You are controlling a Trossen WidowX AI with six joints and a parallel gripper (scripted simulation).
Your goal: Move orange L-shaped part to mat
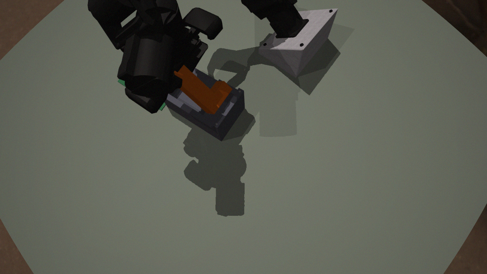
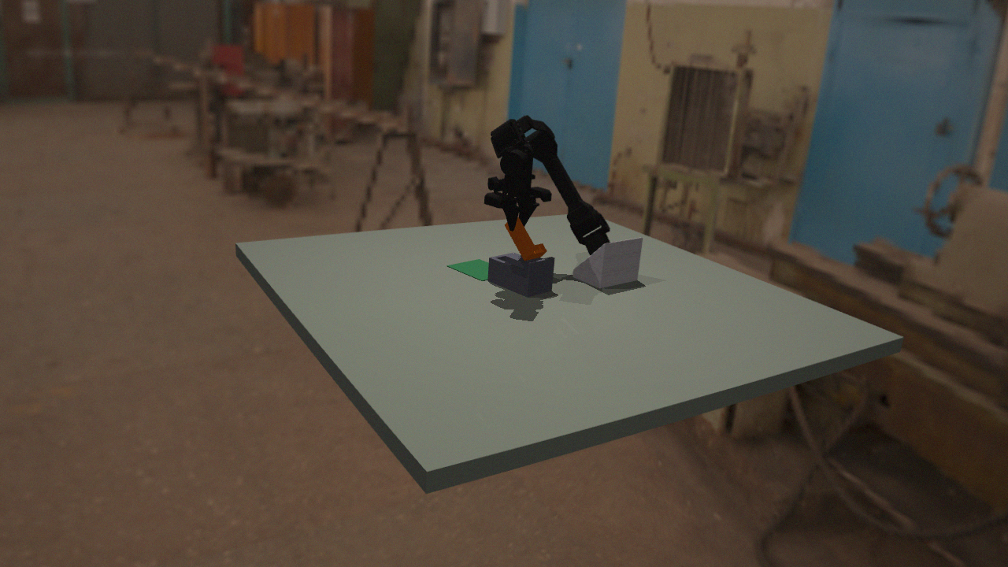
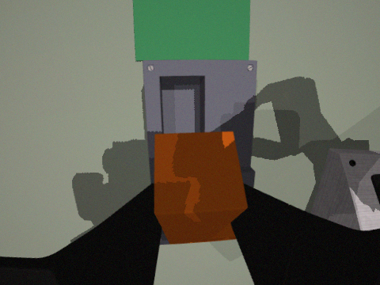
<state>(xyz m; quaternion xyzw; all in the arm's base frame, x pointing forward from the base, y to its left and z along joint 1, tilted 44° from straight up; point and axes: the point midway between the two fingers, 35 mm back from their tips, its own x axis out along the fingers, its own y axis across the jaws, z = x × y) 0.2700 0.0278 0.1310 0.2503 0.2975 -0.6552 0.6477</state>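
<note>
The green mat is 160 mm below my gripper tip, 140 mm to the right of it and 10 mm behind it. From my gripper tip the other things lie so: orange L-shaped part 30 mm to the left, 30 mm below, 20 mm behind.
</note>
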